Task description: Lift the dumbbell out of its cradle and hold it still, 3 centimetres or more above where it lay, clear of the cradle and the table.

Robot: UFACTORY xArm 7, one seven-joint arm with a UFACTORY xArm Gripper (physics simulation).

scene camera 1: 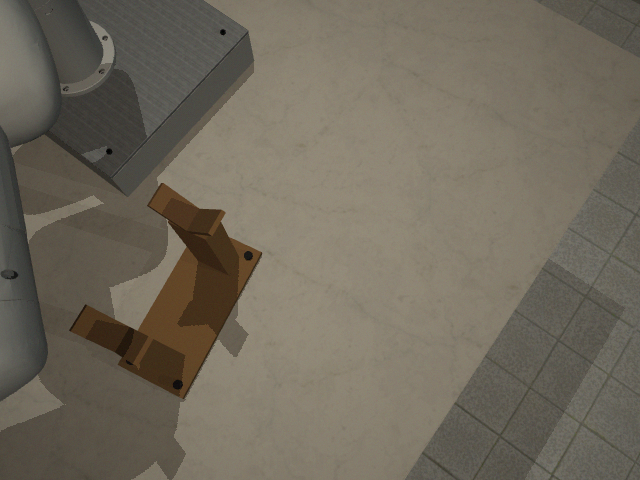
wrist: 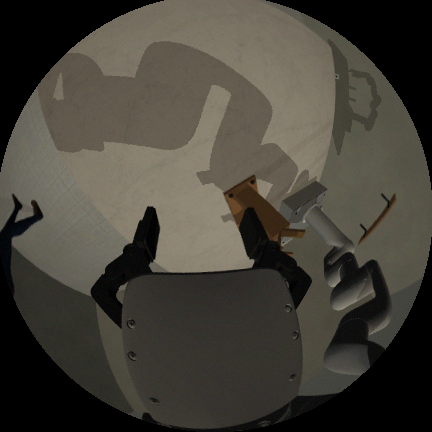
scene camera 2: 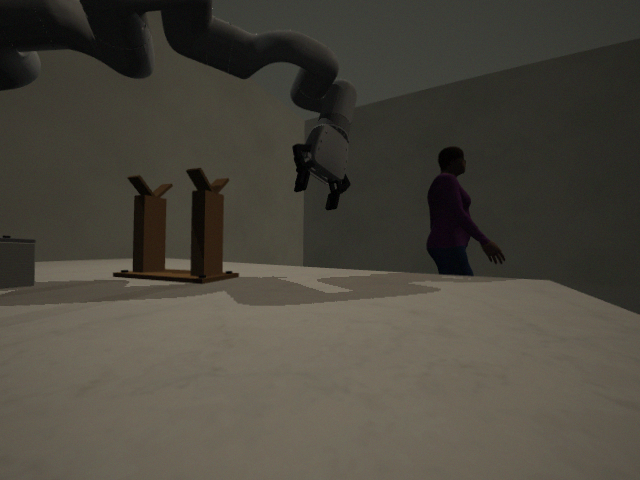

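Labels:
Gripper [wrist: 135, 257] and [scene camera 2: 340, 187], same spot. Scene camera 1: gripper out of frame. Wooden cradle [scene camera 2: 149, 234] and [scene camera 1: 192, 247], same spot.

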